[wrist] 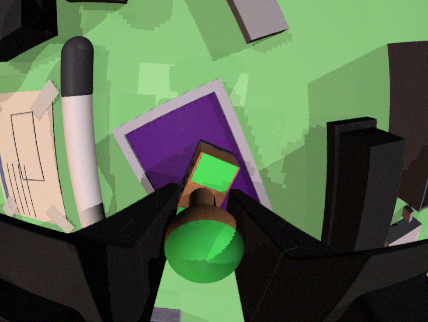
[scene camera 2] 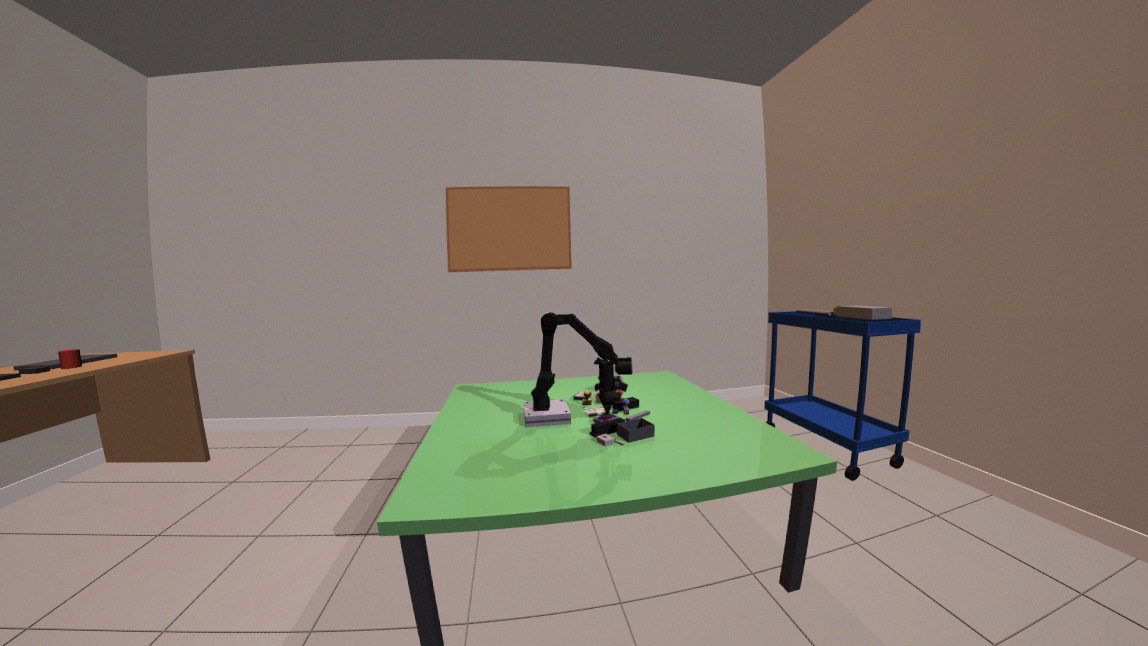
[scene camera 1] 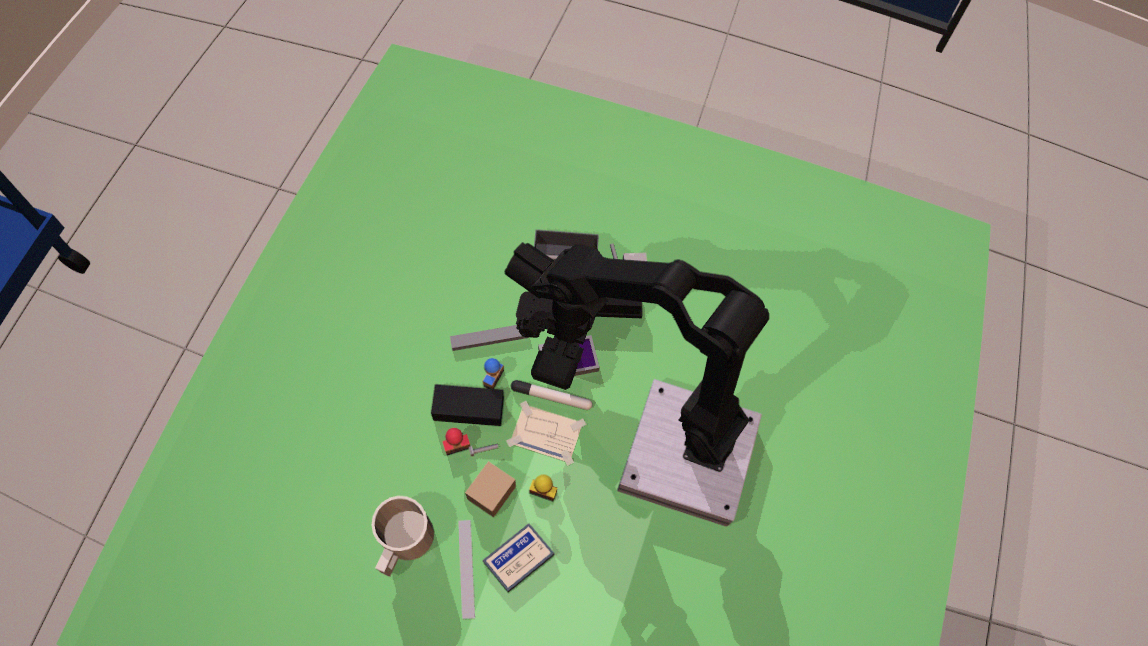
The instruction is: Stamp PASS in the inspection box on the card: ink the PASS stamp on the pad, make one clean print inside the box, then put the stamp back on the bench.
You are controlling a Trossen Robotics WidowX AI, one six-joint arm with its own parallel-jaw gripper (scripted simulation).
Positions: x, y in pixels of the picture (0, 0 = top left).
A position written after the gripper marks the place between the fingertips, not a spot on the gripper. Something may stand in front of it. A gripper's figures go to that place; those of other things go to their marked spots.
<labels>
The gripper (scene camera 1: 567, 350) is 130 cm from the lens. A marker (scene camera 1: 517, 386) is 129 cm from the lens. A mug (scene camera 1: 400, 524) is 126 cm from the lens. A brown block (scene camera 1: 491, 488): 122 cm from the lens.
</labels>
